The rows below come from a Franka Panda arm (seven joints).
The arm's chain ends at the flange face. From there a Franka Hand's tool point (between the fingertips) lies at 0.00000 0.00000 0.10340 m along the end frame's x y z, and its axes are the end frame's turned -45 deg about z.
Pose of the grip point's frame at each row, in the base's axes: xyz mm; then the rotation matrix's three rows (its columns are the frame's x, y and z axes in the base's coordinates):
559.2, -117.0, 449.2; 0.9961, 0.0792, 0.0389; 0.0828, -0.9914, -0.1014; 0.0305, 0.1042, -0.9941
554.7, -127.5, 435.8; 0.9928, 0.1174, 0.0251; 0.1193, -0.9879, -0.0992; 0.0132, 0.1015, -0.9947
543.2, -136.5, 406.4; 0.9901, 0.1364, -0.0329; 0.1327, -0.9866, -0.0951; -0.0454, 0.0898, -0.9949
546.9, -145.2, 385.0; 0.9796, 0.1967, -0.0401; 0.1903, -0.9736, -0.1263; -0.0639, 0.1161, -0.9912
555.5, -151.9, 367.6; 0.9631, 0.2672, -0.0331; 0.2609, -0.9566, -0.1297; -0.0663, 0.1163, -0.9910
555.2, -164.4, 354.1; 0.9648, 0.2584, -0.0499; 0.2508, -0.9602, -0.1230; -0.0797, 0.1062, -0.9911
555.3, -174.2, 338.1; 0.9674, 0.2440, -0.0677; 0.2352, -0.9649, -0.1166; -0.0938, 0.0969, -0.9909
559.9, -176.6, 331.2; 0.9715, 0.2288, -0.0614; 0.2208, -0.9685, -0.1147; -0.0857, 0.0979, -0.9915
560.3, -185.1, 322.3; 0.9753, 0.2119, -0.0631; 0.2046, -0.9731, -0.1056; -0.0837, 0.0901, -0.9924
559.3, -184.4, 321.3; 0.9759, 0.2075, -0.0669; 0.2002, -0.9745, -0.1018; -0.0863, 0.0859, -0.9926
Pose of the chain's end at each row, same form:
555.2, -106.5, 552.0; 0.7604, -0.6483, 0.0389; -0.6425, -0.7596, -0.1014; 0.0952, 0.0521, -0.9941
552.1, -117.2, 538.7; 0.7850, -0.6190, 0.0251; -0.6142, -0.7829, -0.0992; 0.0811, 0.0624, -0.9947
546.6, -126.7, 509.3; 0.7966, -0.6037, -0.0329; -0.6038, -0.7915, -0.0951; 0.0314, 0.0956, -0.9949
551.0, -132.1, 487.5; 0.8318, -0.5536, -0.0401; -0.5539, -0.8230, -0.1263; 0.0369, 0.1273, -0.9912
558.9, -138.5, 470.1; 0.8700, -0.4921, -0.0331; -0.4919, -0.8609, -0.1297; 0.0354, 0.1291, -0.9910
560.4, -151.7, 456.6; 0.8649, -0.4995, -0.0499; -0.5016, -0.8563, -0.1230; 0.0187, 0.1315, -0.9911
562.3, -162.1, 440.6; 0.8566, -0.5115, -0.0677; -0.5160, -0.8486, -0.1166; 0.0022, 0.1348, -0.9909
566.2, -164.7, 433.7; 0.8487, -0.5252, -0.0614; -0.5287, -0.8410, -0.1147; 0.0086, 0.1298, -0.9915
566.8, -174.2, 424.9; 0.8395, -0.5398, -0.0631; -0.5434, -0.8328, -0.1056; 0.0045, 0.1229, -0.9924
566.2, -173.9, 423.9; 0.8368, -0.5433, -0.0669; -0.5475, -0.8306, -0.1018; -0.0003, 0.1218, -0.9926

